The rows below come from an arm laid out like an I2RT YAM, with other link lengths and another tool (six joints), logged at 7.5 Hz.
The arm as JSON. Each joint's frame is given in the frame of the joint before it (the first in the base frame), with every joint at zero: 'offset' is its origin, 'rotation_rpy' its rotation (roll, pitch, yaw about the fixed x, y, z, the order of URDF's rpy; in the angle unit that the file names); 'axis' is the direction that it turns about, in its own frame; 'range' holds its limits. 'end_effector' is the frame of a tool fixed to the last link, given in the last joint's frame.
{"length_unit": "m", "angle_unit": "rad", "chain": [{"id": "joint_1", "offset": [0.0, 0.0, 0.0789], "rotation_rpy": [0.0, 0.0, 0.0], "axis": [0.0, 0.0, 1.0], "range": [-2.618, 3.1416]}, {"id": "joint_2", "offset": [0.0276, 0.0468, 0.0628], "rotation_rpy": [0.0, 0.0, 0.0], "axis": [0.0, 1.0, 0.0], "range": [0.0, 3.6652]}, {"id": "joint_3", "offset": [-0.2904, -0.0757, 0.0], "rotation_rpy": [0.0, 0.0, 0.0], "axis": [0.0, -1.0, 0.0], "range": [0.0, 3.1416]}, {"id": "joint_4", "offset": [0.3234, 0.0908, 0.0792], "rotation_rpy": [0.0, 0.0, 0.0], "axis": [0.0, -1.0, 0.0], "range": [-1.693, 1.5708]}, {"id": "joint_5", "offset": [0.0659, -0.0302, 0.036], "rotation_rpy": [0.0, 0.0, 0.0], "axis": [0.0, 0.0, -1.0], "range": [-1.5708, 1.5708]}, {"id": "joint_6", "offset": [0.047, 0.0, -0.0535], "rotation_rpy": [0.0, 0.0, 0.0], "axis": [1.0, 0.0, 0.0], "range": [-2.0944, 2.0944]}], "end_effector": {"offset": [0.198, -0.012, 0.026], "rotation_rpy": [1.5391, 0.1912, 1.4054]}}
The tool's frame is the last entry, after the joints.
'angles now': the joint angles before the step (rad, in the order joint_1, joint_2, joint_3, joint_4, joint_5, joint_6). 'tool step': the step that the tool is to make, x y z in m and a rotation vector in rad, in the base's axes. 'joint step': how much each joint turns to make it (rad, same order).
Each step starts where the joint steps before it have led.
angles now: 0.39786, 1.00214, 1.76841, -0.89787, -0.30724, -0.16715
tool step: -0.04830, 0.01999, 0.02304, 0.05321, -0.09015, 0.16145
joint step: 0.00025, -0.07627, -0.05450, 0.08271, -0.16173, 0.00139
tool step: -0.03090, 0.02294, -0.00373, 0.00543, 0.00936, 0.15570
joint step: 0.00037, -0.01145, -0.01782, 0.00234, -0.15551, 0.00480
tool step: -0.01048, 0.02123, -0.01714, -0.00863, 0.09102, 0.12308
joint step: -0.00066, 0.03552, 0.00382, -0.04007, -0.12526, 0.02453
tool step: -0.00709, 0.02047, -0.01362, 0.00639, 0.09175, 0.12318
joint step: 0.00025, 0.04141, -0.00877, -0.00551, -0.12727, 0.03645
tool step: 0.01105, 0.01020, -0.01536, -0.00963, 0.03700, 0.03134
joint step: -0.00003, 0.02461, -0.03268, 0.01924, -0.03184, -0.00026
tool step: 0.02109, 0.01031, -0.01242, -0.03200, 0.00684, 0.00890
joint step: 0.00078, 0.06133, 0.01531, -0.00867, -0.00195, -0.04557
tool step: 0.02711, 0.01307, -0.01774, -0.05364, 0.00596, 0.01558
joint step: -0.00018, 0.09476, 0.04534, -0.04101, -0.00131, -0.08109
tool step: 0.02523, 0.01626, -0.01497, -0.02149, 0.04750, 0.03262
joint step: 0.00124, 0.10175, 0.04744, -0.01482, -0.02870, -0.02127
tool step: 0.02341, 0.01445, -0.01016, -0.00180, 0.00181, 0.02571
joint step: 0.00182, 0.07475, 0.01841, 0.03909, -0.02143, -0.01826
